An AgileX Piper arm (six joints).
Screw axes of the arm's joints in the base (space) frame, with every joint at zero. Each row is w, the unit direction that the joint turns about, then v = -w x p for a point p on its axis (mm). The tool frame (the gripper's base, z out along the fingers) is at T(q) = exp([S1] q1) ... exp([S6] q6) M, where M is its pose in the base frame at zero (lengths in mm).
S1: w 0 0 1 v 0 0 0
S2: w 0 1 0 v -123 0 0
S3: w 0 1 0 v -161.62 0 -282.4
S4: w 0.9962 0 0.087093 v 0 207.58 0
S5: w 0 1 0 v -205.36 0 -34.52
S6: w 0.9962 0 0.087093 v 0 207.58 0
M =
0.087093 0 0.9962 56.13
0 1 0 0
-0.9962 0 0.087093 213.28
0 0 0 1
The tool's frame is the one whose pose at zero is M.
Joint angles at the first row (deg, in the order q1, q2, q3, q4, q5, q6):
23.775, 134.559, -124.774, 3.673, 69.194, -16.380
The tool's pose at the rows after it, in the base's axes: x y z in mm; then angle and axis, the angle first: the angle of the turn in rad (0 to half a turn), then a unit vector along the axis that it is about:
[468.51 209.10 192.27 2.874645 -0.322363 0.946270 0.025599]
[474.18 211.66 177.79 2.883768 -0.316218 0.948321 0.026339]
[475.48 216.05 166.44 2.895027 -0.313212 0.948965 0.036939]
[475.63 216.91 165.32 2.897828 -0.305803 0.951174 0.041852]
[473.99 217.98 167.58 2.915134 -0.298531 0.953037 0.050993]
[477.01 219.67 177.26 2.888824 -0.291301 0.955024 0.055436]
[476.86 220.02 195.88 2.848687 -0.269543 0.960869 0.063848]
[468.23 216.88 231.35 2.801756 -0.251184 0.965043 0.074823]
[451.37 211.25 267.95 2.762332 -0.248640 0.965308 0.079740]
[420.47 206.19 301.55 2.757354 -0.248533 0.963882 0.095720]
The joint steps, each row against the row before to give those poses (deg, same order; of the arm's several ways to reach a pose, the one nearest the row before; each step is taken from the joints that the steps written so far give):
-0.001, 3.923, -3.394, -2.001, 0.001, 2.148
0.001, 2.636, -1.907, 0.039, -0.226, 0.721
0.180, 1.549, -0.510, 1.258, -0.518, 0.195
0.000, 0.250, -0.240, 0.491, 0.073, 0.765
0.000, 0.063, -0.688, 1.073, 1.477, 0.675
0.000, 0.397, -2.846, 0.187, 0.855, 0.949
0.000, -1.368, -1.260, 0.250, 0.112, 2.650
0.000, -4.569, 1.205, 0.415, 0.411, 2.260
0.195, -6.437, 4.140, 0.000, -0.062, 0.589
0.712, -8.619, 7.944, 1.479, 0.001, 0.533

